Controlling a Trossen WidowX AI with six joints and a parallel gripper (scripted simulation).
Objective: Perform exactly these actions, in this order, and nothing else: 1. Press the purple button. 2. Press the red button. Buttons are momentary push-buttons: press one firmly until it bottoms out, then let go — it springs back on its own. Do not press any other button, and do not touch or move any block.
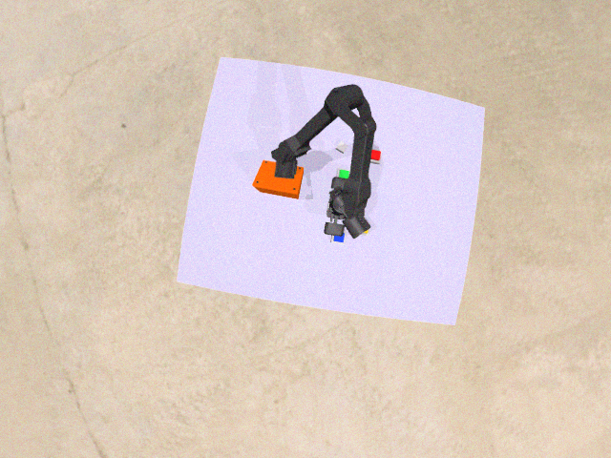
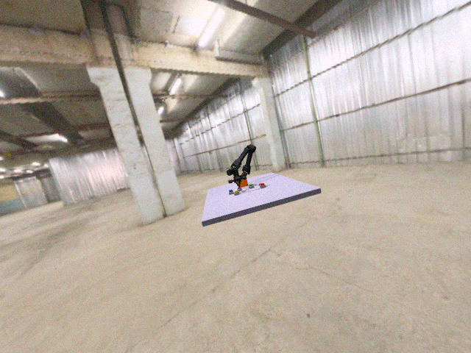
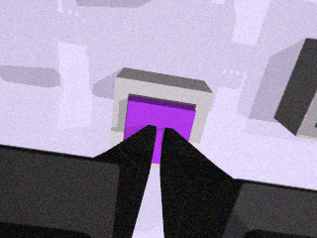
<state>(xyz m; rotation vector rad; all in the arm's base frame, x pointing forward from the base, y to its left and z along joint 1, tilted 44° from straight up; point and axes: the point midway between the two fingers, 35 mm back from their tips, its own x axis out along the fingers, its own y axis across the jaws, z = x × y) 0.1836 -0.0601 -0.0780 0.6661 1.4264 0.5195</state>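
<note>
Now: gripper tip 1 cm above the purple button. The rest, counted from my gripper tip: blue button 10 cm to the right, 2 cm ahead; then yellow button 11 cm ahead, 6 cm to the right; then green button 12 cm to the left, 2 cm ahead.
</note>
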